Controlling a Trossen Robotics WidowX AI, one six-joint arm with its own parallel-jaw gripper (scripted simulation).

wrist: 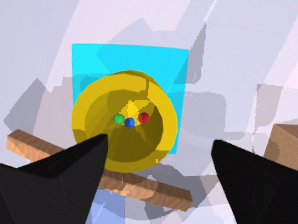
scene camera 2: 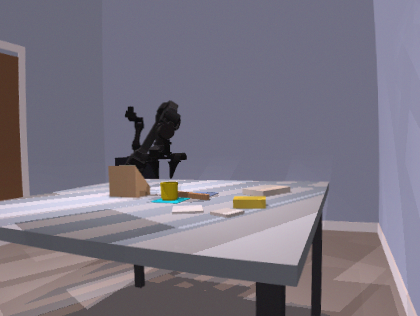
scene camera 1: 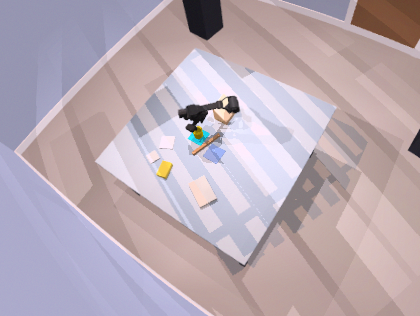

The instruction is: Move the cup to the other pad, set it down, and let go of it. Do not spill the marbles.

Path:
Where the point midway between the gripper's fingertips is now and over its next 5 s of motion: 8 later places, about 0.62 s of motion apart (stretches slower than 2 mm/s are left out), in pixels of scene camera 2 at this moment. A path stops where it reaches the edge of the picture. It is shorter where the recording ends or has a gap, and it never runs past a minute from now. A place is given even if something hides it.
My gripper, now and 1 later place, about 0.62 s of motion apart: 164, 178; 164, 166

